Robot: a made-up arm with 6 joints. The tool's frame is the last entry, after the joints. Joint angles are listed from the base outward. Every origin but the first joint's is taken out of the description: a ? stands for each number. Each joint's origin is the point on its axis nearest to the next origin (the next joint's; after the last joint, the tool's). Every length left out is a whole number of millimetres.
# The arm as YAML. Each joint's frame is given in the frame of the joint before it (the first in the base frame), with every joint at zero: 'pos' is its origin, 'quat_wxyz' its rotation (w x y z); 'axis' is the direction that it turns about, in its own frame. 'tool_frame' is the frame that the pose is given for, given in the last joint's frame.
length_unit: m
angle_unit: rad
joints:
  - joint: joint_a
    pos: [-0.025, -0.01, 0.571]
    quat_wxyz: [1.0, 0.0, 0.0, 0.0]
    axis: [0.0, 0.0, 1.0]
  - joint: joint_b
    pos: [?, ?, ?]
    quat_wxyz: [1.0, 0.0, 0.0, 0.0]
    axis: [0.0, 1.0, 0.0]
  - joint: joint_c
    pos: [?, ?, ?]
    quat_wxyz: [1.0, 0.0, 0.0, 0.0]
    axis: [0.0, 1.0, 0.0]
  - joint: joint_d
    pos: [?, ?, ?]
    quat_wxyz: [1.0, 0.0, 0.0, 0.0]
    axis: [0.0, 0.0, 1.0]
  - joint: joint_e
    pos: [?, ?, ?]
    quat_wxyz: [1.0, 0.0, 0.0, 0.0]
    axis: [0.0, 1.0, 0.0]
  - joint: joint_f
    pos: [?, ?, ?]
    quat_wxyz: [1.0, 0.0, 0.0, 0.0]
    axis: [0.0, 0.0, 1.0]
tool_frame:
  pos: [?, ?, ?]
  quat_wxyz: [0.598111, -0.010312, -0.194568, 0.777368]
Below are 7 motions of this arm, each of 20 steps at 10 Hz.
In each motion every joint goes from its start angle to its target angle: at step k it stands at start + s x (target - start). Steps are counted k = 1, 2, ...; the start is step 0. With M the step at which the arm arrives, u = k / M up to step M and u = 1 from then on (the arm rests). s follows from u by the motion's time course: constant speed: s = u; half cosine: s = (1 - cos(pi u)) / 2; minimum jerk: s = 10 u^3 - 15 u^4 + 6 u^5.
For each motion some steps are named. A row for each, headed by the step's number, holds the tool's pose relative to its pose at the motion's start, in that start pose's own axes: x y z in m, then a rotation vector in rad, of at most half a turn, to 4 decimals.
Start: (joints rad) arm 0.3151 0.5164 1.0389 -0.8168 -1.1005 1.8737
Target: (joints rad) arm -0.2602 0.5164 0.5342 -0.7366 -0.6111 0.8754
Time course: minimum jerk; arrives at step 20
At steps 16, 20:
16: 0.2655 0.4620 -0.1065 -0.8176 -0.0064 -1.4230
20: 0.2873 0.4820 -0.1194 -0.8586 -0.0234 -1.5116

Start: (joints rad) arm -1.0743 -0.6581 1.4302 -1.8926 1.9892 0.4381
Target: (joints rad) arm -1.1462 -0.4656 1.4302 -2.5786 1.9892 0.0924
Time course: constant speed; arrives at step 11
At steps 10, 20:
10: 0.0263 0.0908 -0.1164 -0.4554 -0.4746 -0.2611
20: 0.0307 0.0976 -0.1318 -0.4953 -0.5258 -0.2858

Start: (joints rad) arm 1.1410 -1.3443 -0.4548 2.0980 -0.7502 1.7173
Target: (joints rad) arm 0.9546 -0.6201 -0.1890 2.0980 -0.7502 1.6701
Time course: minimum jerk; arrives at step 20
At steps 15, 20:
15: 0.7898 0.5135 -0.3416 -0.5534 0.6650 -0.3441
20: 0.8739 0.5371 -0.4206 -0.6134 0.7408 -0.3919

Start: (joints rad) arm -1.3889 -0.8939 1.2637 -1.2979 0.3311 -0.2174
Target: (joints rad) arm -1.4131 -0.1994 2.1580 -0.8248 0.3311 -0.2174
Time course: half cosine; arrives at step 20
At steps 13, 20:
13: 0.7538 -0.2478 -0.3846 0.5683 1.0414 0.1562
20: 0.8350 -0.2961 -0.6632 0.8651 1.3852 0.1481

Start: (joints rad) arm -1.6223 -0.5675 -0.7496 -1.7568 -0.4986 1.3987
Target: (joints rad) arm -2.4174 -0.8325 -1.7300 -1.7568 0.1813 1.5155
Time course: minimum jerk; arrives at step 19
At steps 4, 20:
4: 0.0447 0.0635 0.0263 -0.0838 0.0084 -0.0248
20: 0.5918 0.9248 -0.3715 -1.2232 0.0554 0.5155

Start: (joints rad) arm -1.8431 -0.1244 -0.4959 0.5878 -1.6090 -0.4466
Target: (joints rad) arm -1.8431 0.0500 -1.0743 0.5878 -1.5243 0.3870
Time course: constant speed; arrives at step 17
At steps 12, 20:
12: 0.0265 0.0760 0.0931 -0.0143 -0.2238 0.7331
20: 0.0315 0.1164 0.1335 -0.0198 -0.2828 1.0473

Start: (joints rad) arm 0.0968 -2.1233 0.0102 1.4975 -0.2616 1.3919
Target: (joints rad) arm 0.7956 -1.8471 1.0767 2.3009 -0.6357 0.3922
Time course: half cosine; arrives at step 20
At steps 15, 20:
15: 0.6641 0.8187 -0.5259 -1.5161 0.8154 0.1281
20: 0.6791 0.8905 -0.7020 -1.8016 0.8556 0.2637

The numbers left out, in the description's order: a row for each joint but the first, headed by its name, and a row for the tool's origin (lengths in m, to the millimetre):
joint_b: -0.015 0.077 0.0
joint_c: -0.01 0.0 0.614
joint_d: 0.016 0.0 0.561
joint_e: -0.003 -0.044 0.0
joint_f: -0.024 0.0 0.198
tool: -0.027 0.022 0.0

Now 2 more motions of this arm.
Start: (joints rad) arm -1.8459 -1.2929 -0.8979 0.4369 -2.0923 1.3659
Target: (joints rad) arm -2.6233 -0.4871 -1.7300 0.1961 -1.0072 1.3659
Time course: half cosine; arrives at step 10
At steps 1, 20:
1: 0.0066 -0.0105 -0.0119 -0.0119 -0.0338 0.0021
20: 0.3967 -0.5026 -0.1981 -0.1901 -1.3526 0.2804

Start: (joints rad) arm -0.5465 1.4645 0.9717 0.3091 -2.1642 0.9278
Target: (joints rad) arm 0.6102 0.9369 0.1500 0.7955 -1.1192 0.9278
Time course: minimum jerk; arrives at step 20
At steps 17, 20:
17: 1.1230 -0.6171 0.0754 0.2534 -0.9499 1.3397
20: 1.1597 -0.6099 0.0850 0.2720 -0.9820 1.3829

